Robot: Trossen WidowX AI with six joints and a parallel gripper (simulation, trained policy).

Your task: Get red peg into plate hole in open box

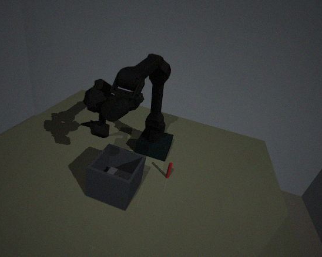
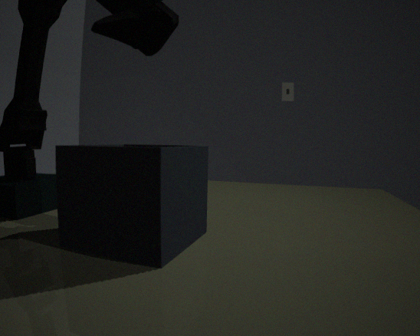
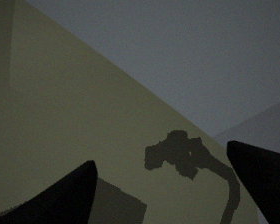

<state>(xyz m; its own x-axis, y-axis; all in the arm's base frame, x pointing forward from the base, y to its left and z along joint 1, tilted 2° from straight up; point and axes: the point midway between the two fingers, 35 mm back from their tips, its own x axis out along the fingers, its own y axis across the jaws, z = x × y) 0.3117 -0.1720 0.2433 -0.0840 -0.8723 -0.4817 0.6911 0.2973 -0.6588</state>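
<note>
Now: the red peg 330 mm to the left of my gripper tip, 250 mm below it and 140 mm behind it. Round my gripper tip: pale plate (240 mm below, 150 mm to the left, 10 mm ahead).
</note>
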